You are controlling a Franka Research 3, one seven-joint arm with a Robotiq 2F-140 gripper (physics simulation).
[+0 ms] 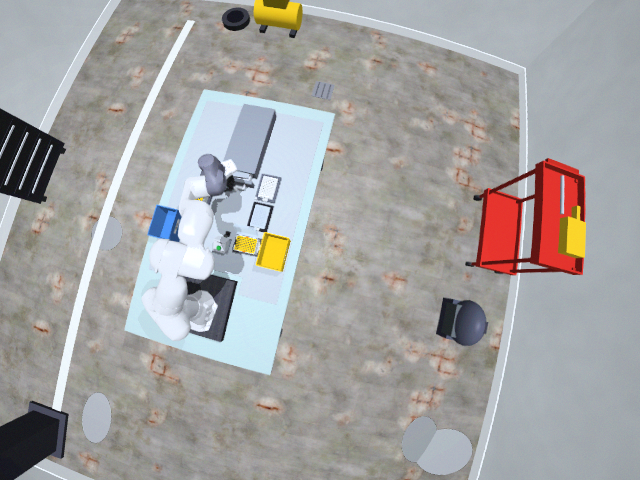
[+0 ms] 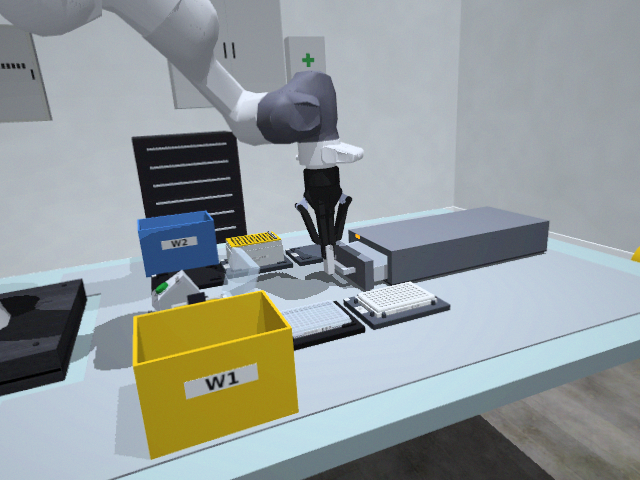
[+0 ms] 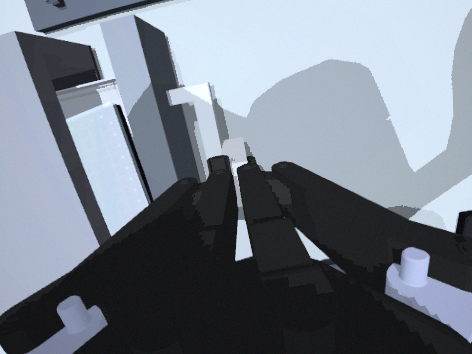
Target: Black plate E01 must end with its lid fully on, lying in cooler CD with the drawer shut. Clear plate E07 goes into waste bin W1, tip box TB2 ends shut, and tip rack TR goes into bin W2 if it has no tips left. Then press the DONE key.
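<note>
The grey cooler has its drawer front standing out by a gap. A pale-topped plate with a black edge lies in the drawer, partly under the housing. My gripper is shut and empty, pointing down beside the white drawer handle; contact is unclear. A clear plate sits on a black holder. A clear lid stands upright behind yellow bin W1. Blue bin W2 stands across the table.
A white plate sits on a dark holder beside the cooler. A yellow-topped box stands near W2; another yellow-topped box is beside W1. A white device with a green key stands between the bins.
</note>
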